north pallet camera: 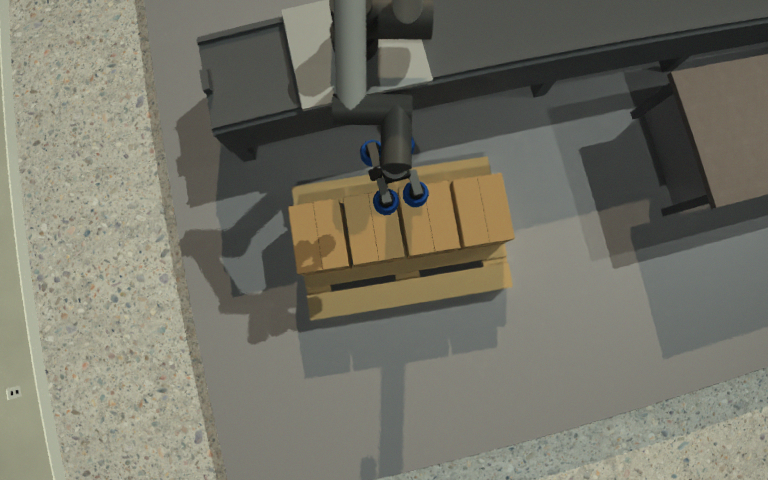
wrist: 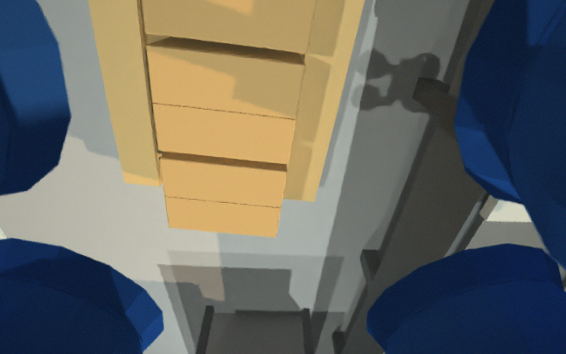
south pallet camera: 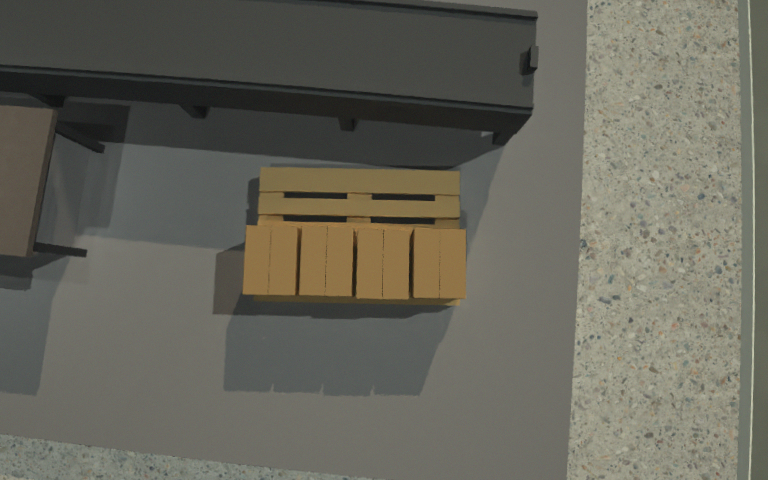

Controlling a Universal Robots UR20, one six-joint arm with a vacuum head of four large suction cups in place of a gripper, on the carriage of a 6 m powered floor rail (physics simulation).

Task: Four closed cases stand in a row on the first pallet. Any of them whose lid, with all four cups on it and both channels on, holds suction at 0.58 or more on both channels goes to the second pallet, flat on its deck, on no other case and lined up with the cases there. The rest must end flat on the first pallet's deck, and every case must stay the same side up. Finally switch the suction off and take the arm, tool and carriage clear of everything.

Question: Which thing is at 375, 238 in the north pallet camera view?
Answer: A case.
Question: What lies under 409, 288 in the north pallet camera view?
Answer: A pallet.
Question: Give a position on my suction head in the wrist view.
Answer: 503, 118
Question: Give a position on a case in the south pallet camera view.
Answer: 382, 272
